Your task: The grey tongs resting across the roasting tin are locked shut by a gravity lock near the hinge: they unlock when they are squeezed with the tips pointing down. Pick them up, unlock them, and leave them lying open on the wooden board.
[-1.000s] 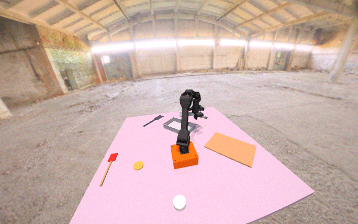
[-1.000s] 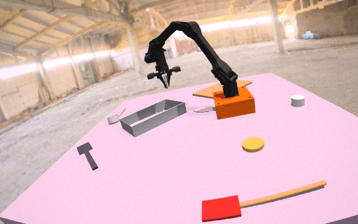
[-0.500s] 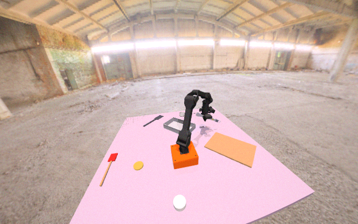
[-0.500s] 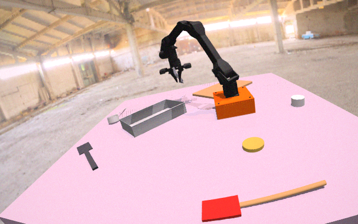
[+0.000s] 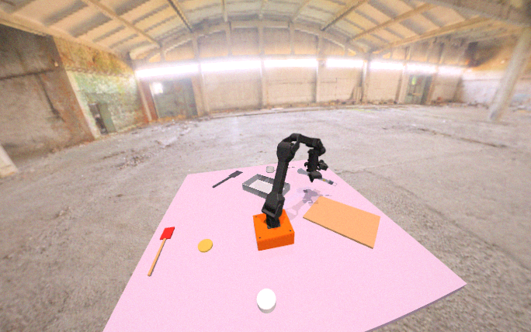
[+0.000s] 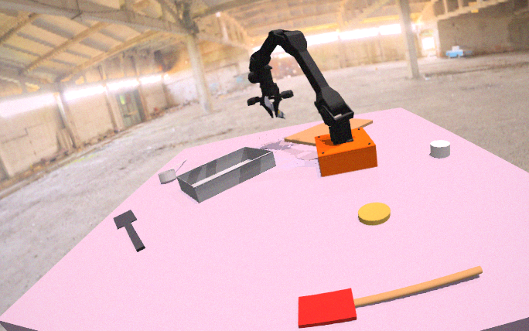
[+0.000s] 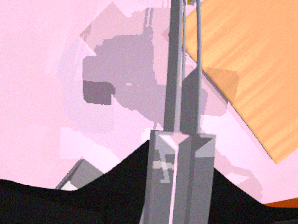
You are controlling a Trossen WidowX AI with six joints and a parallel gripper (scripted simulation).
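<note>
Right now my gripper tip is 22 cm past the wooden board, 12 cm above it and 10 cm to the left of it. From my gripper tip the other things lie so: grey roasting tin (27 cm to the left, 17 cm ahead, 10 cm below); yellow disc (63 cm to the left, 27 cm behind, 12 cm below); white cylinder (55 cm behind, 37 cm to the left, 11 cm below).
</note>
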